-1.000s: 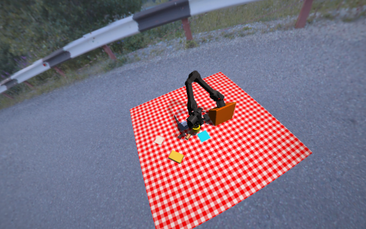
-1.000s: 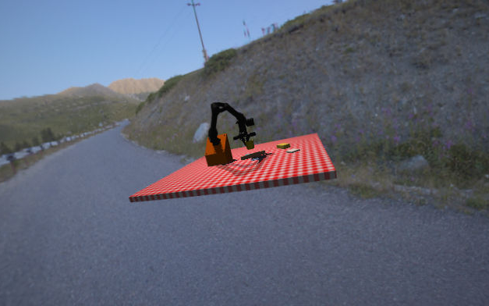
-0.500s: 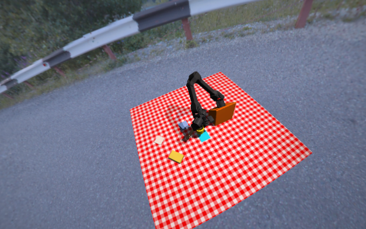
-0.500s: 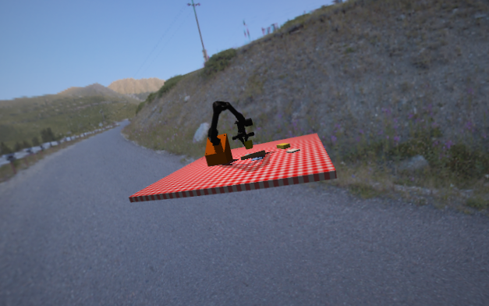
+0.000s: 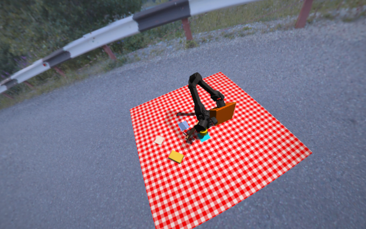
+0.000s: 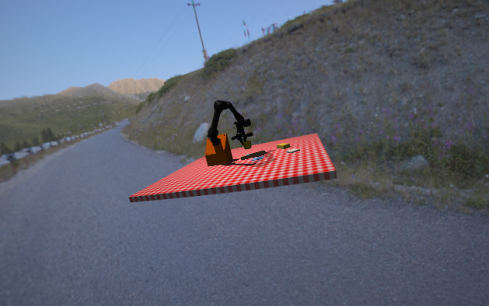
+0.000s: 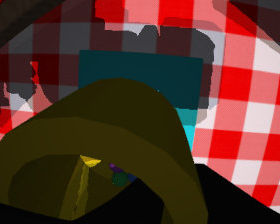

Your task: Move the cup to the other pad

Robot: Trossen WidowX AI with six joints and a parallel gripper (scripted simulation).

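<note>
My gripper tip is now 10 cm short of the wooden stick, 8 cm to the left of it and 9 cm above it. The rest, counted from my gripper tip: white tile (43 cm ahead, 10 cm to the right, 8 cm below); yellow cup (2 cm ahead); yellow block (31 cm ahead, 12 cm to the left, 8 cm below).
</note>
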